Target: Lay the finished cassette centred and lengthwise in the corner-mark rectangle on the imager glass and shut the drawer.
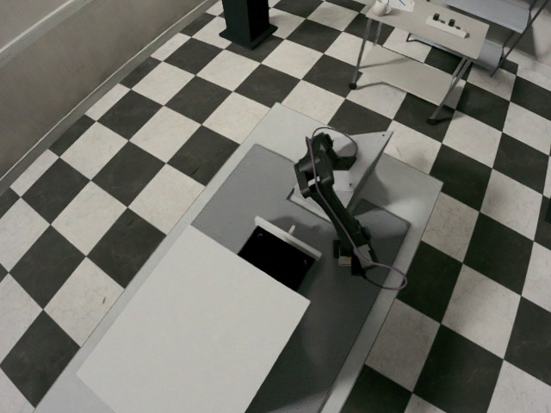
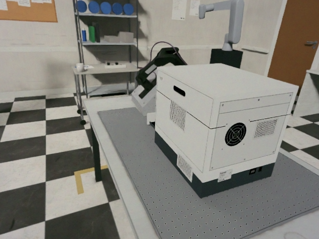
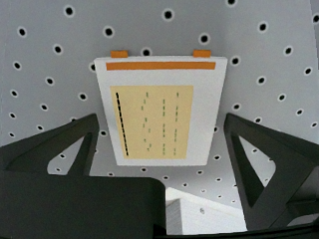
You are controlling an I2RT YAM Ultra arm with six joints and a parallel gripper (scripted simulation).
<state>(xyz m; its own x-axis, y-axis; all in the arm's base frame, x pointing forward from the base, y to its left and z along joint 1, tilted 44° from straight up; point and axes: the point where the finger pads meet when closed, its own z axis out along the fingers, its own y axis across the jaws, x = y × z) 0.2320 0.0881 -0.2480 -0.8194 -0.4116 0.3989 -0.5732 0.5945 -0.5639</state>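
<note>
Now: hand 10 mm above the finished cassette. Round my hand: drawer 210 mm ahead, 210 mm to the right, 40 mm above.
</note>
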